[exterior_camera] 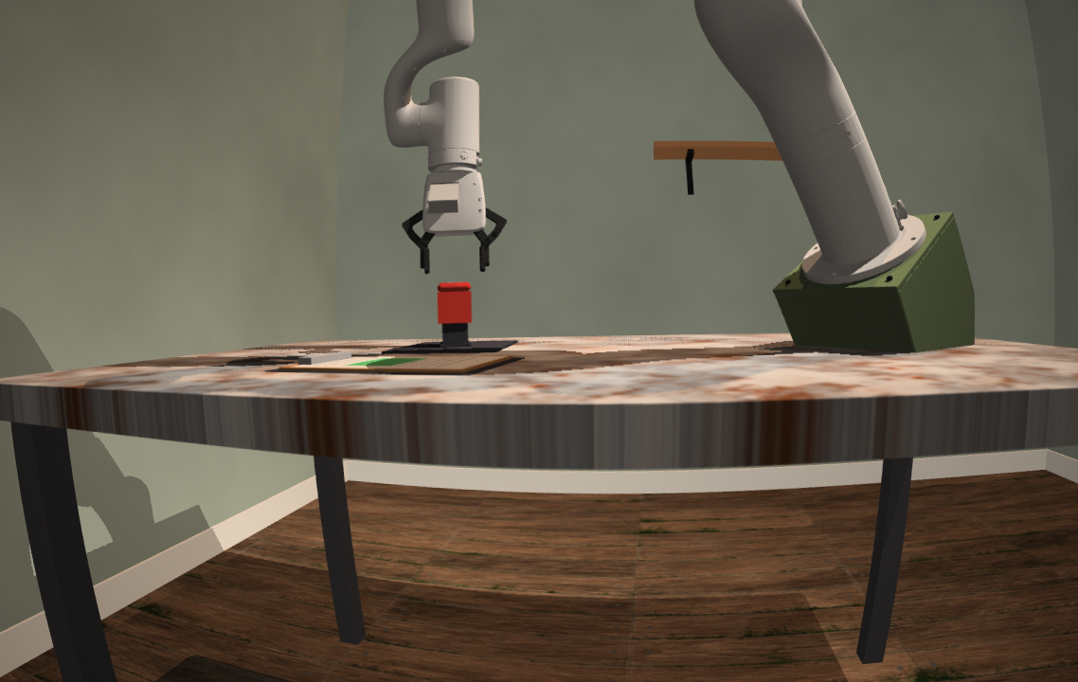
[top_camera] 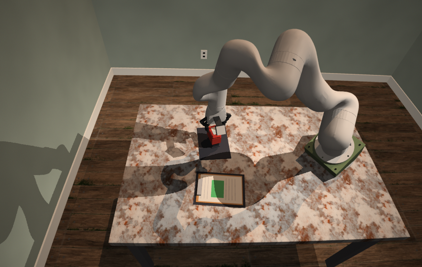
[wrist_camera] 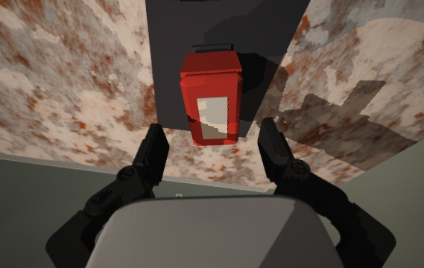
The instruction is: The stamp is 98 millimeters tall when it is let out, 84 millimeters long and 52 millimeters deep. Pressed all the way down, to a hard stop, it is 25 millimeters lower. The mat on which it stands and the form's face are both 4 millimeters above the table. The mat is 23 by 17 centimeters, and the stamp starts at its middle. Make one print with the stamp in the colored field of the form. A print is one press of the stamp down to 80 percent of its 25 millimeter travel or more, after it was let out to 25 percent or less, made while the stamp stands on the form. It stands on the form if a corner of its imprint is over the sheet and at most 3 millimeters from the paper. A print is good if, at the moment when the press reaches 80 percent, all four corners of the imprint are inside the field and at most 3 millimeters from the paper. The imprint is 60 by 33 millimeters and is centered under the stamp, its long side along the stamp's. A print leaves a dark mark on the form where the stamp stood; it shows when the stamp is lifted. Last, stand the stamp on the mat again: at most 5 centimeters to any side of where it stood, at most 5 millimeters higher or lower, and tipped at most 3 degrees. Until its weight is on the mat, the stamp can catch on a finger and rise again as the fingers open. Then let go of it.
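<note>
Now: the red stamp 80 mm below my hand. Also, from my hand: form 70 mm behind, 280 mm to the left, 130 mm below; then black base 110 mm below; then dark mat 130 mm below.
</note>
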